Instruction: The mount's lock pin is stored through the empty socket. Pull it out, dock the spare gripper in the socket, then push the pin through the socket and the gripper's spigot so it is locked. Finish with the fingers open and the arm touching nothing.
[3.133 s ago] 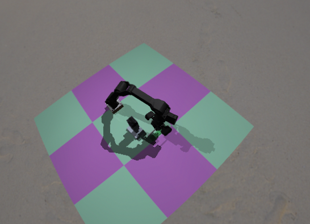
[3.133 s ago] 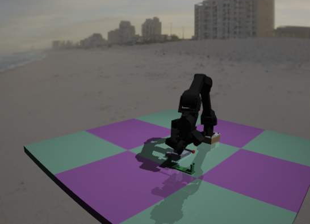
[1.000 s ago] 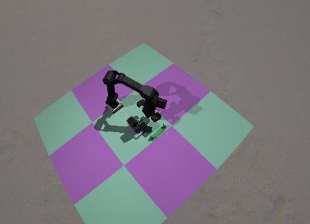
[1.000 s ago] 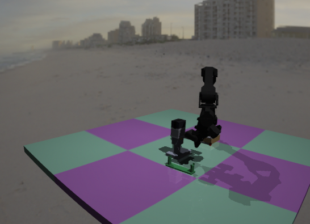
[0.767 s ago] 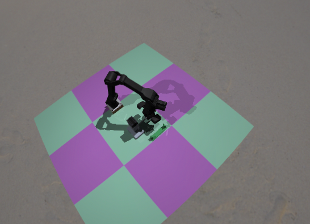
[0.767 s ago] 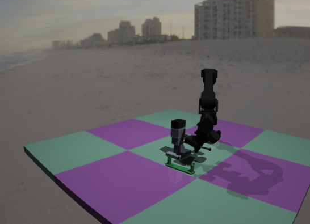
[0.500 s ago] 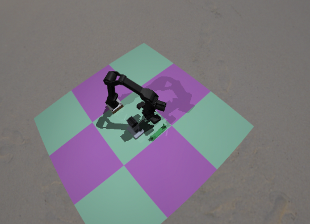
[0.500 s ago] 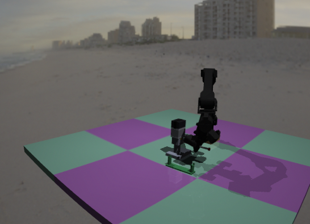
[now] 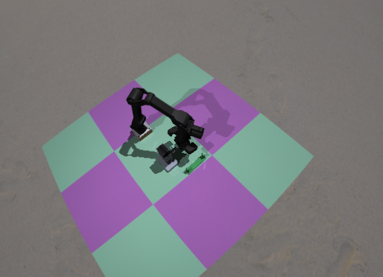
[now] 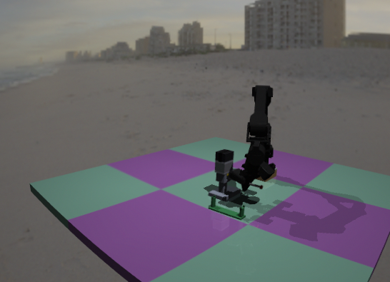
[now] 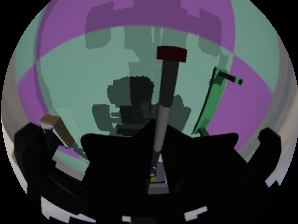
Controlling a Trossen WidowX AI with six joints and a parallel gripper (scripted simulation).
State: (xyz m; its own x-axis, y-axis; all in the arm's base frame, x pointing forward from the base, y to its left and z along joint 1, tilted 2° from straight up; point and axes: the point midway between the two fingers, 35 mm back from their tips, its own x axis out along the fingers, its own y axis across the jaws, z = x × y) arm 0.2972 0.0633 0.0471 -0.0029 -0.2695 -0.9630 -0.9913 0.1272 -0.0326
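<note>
Now: the grey mount 10 cm to the right of my gripper tip and 2 cm behind it. The rest, counted from my gripper tip: spare gripper (10 cm to the right, 8 cm above, 1 cm behind); then green cradle (11 cm ahead, 2 cm below, 1 cm to the right).
</note>
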